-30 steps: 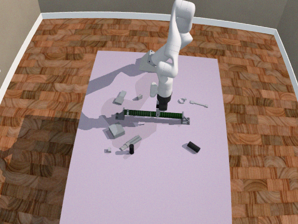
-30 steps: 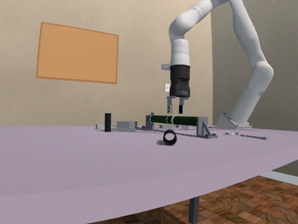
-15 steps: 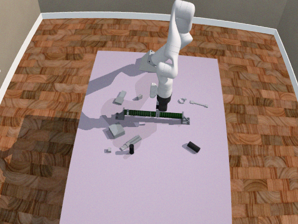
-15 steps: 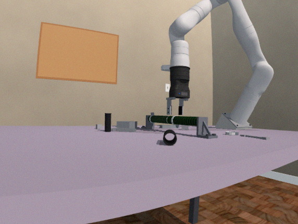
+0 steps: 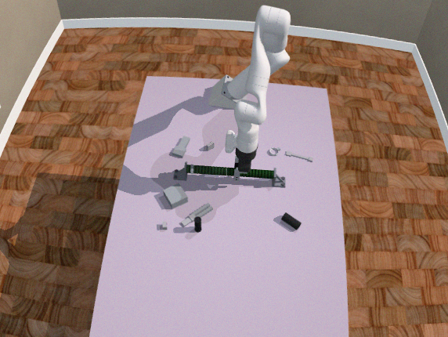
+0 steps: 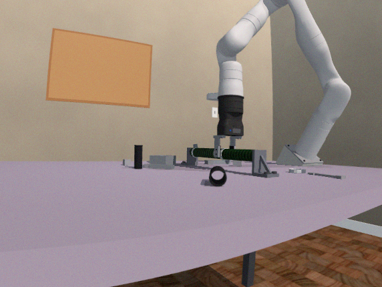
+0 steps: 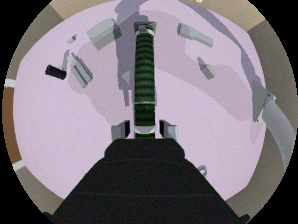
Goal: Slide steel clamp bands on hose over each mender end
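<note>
My gripper is now 22 cm to the left of the grey block, 11 cm short of it and 4 cm above it. From my hand the other things lie so: black cylinder 24 cm ahead, 12 cm to the right, 2 cm below; then flat wrench 26 cm to the left, 14 cm behind, 5 cm below.
</note>
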